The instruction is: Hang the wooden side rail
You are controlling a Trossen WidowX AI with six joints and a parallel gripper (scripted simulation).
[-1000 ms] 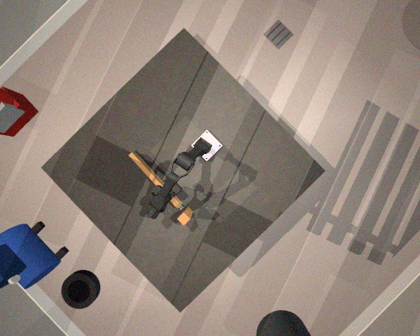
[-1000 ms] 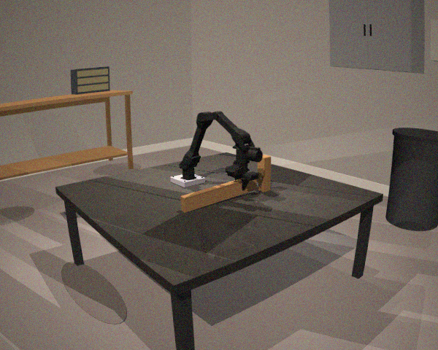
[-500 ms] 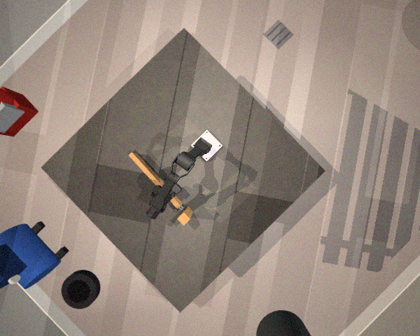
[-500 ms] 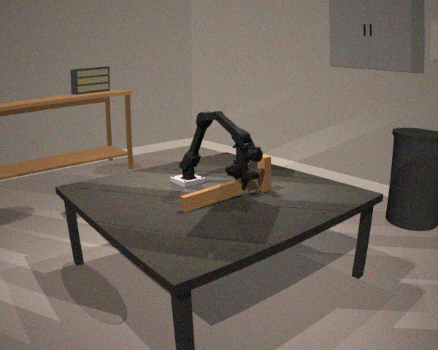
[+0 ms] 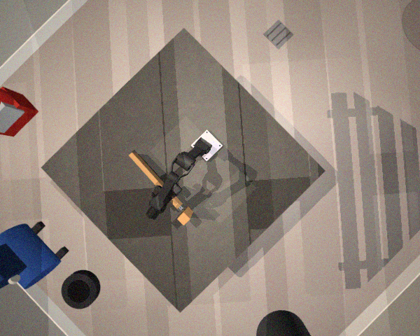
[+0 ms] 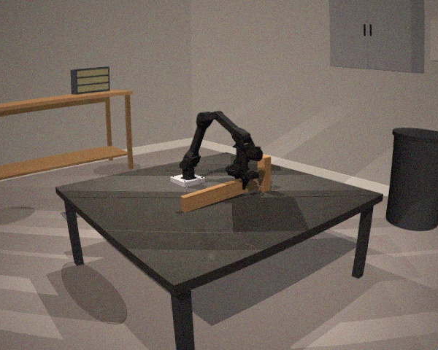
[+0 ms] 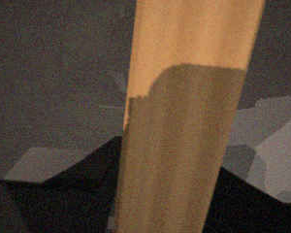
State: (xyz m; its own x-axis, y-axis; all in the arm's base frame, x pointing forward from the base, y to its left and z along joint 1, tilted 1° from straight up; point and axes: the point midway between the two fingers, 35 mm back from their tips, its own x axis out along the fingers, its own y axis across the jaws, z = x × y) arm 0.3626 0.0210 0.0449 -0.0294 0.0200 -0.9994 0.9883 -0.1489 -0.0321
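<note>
Right now my gripper tip is 2 cm short of the headboard post, 15 cm to the right of it and 4 cm below it.
</note>
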